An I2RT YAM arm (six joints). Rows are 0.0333 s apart.
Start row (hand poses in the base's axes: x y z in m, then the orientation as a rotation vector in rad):
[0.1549 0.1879 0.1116 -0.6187 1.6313 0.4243]
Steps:
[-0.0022 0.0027 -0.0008 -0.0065 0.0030 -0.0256]
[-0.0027 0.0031 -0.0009 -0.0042 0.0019 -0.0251]
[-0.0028 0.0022 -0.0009 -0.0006 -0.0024 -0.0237]
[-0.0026 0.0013 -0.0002 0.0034 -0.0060 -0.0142]
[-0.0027 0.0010 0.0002 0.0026 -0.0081 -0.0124]
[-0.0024 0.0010 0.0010 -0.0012 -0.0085 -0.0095]
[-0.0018 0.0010 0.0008 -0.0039 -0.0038 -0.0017]
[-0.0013 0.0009 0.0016 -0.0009 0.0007 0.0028]
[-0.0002 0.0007 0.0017 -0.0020 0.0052 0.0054]
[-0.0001 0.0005 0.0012 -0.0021 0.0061 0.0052]
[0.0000 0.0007 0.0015 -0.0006 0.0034 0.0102]
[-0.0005 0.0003 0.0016 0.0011 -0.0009 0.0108]
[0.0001 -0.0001 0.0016 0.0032 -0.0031 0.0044]
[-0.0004 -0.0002 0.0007 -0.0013 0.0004 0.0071]
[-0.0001 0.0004 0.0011 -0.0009 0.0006 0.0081]
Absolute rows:
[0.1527 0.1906 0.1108 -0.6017 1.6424 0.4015]
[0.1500 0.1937 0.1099 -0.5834 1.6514 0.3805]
[0.1472 0.1959 0.1090 -0.5641 1.6548 0.3619]
[0.1446 0.1972 0.1088 -0.5502 1.6514 0.3523]
[0.1419 0.1982 0.1090 -0.5386 1.6457 0.3427]
[0.1395 0.1992 0.1100 -0.5323 1.6399 0.3320]
[0.1377 0.2002 0.1108 -0.5342 1.6375 0.3264]
[0.1364 0.2011 0.1124 -0.5372 1.6378 0.3280]
[0.1362 0.2018 0.1141 -0.5428 1.6421 0.3320]
[0.1361 0.2023 0.1153 -0.5482 1.6473 0.3361]
[0.1361 0.2030 0.1168 -0.5569 1.6484 0.3442]
[0.1356 0.2033 0.1184 -0.5652 1.6448 0.3527]
[0.1357 0.2032 0.1200 -0.5668 1.6400 0.3575]
[0.1353 0.2030 0.1207 -0.5737 1.6391 0.3618]
[0.1352 0.2034 0.1218 -0.5811 1.6380 0.3672]

